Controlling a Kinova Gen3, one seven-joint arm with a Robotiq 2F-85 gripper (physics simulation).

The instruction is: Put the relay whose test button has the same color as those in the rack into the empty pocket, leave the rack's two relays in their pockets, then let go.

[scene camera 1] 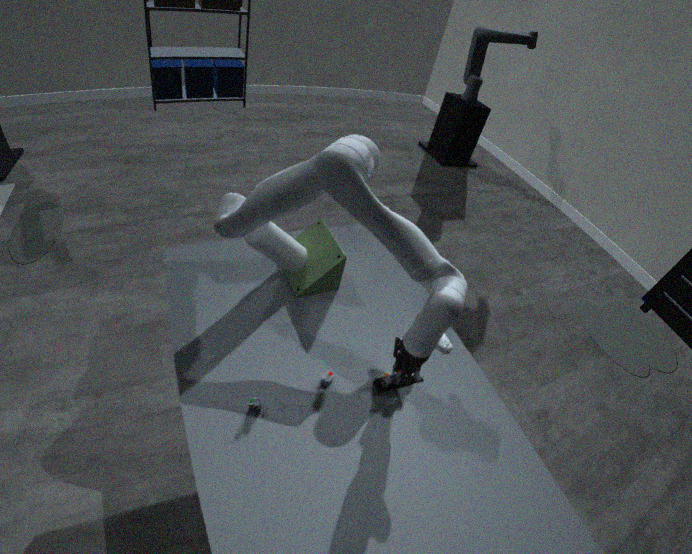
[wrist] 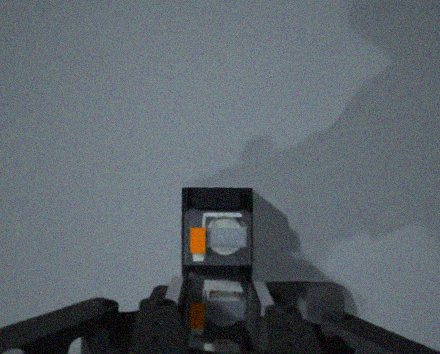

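Pixels of known places: gripper, fingertip midpoint: (scene camera 1: 397,377) (wrist: 216,299); arm's base at its link origin: (scene camera 1: 296,258).
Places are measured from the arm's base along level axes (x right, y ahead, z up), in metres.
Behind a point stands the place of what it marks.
Observation:
The dark rack (scene camera 1: 381,384) (wrist: 217,198) {x -0.199, y 0.468, z -0.022 m} lies under the fingers. In the wrist view, one relay with an orange button (wrist: 225,239) {x -0.183, y 0.470, z 0.002 m} sits in its far pocket. My gripper (scene camera 1: 399,380) {x -0.153, y 0.466, z -0.014 m} (wrist: 216,299) {x -0.153, y 0.466, z -0.014 m} is shut on a relay with an orange button (wrist: 224,311) {x -0.154, y 0.469, z 0.004 m}, upright and in line with the rack at its middle pocket. How deep it sits is hidden by the fingers. Part of another relay (wrist: 220,346) {x -0.130, y 0.467, z -0.015 m} shows at the bottom edge of the wrist view. A relay with a red button (scene camera 1: 326,380) {x 0.036, y 0.431, z -0.004 m} and one with a green button (scene camera 1: 254,406) {x 0.221, y 0.455, z -0.010 m} stand apart on the table.
The pale table (scene camera 1: 277,490) {x 0.214, y 0.645, z -0.045 m} carries the arm's green base block (scene camera 1: 323,256) {x -0.066, y 0.061, z 0.058 m}. The loose relays are left of the rack in the scene view. Shelving (scene camera 1: 197,53) and another arm on a black pedestal (scene camera 1: 458,129) stand far back on the floor.

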